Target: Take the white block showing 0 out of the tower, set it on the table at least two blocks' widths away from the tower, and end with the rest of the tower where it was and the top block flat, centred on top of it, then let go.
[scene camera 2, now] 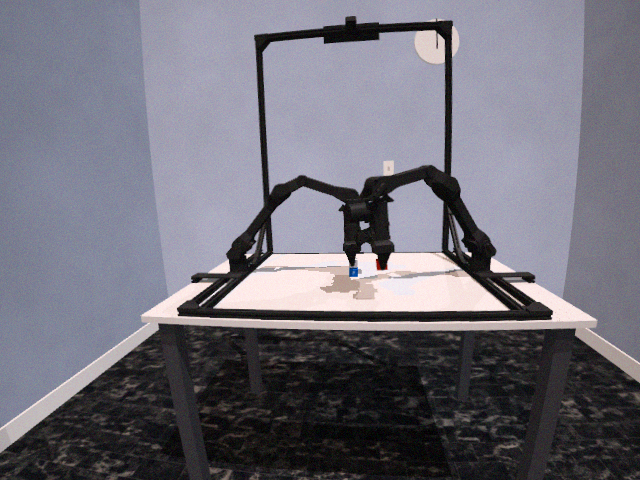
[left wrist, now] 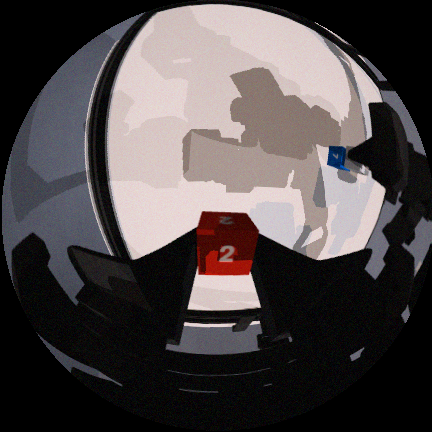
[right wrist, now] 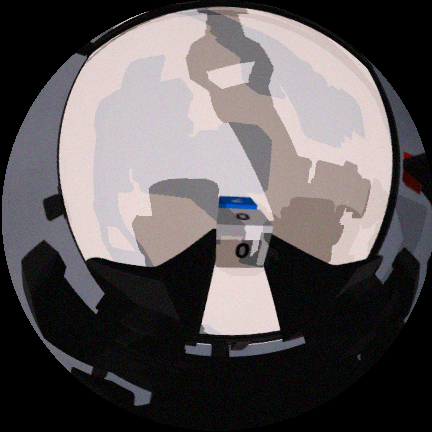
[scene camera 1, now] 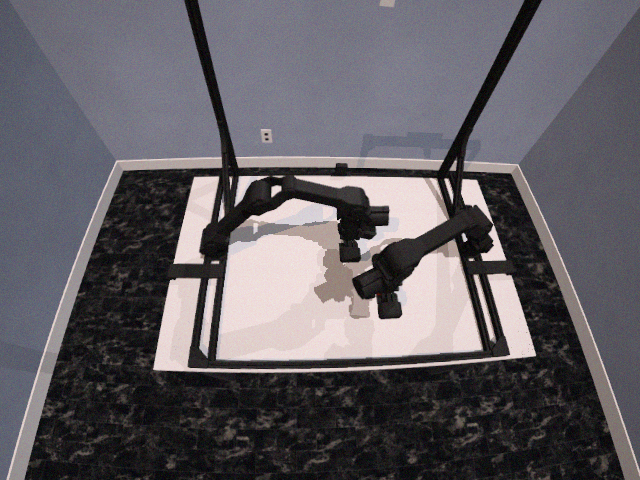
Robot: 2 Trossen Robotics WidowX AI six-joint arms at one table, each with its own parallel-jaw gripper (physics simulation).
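Where they show: left gripper, fingertip midpoint: (scene camera 2: 382,268) (left wrist: 222,232) (scene camera 1: 381,294); right gripper, fingertip midpoint: (scene camera 2: 352,264) (left wrist: 353,157) (right wrist: 238,234) (scene camera 1: 345,246); left arm's base at its link origin: (scene camera 2: 480,270) (scene camera 1: 470,250); right arm's base at its link origin: (scene camera 2: 238,271) (right wrist: 220,342) (scene camera 1: 215,251).
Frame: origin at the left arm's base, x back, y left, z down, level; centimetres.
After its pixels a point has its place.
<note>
My right gripper (scene camera 2: 352,262) @[y -0.4, x -47.1, z -2.4 cm] (right wrist: 238,234) @[y -0.4, x -47.1, z -2.4 cm] is shut on the white block showing 0 (right wrist: 242,250) @[y -0.4, x -46.9, z -4.6 cm], which is upright between its fingertips. A blue block showing 7 (scene camera 2: 353,272) @[y 1.2, x -46.7, z 0.2 cm] (left wrist: 336,156) @[y 1.1, x -46.5, z -0.1 cm] (right wrist: 237,202) @[y -0.5, x -45.1, z -0.5 cm] shows directly below the white block, at the table; whether the two touch is hard to tell. My left gripper (scene camera 2: 382,263) @[y 18.2, x -37.6, z -6.3 cm] (left wrist: 222,232) @[y 18.2, x -37.6, z -6.3 cm] is shut on a red block showing 2 (left wrist: 226,253) @[y 18.2, x -38.1, z -9.2 cm] and holds it above the table, to the right of the blue block in scene camera 2. In scene camera 1 the arms hide most of the blocks.
The white table (scene camera 1: 279,320) @[y 23.3, x -68.9, z 1.9 cm] (scene camera 2: 268,294) @[y 19.7, x -74.0, z 1.9 cm] carries a black frame, whose front bar (scene camera 1: 310,363) @[y 36.7, x -59.4, z 0.5 cm] (scene camera 2: 361,314) @[y 37.9, x -44.5, z 0.0 cm] runs along the near edge. Both arms reach in over the table's middle, and their grippers hang close beside each other. Dark arm shadows lie on the table around the blocks.
</note>
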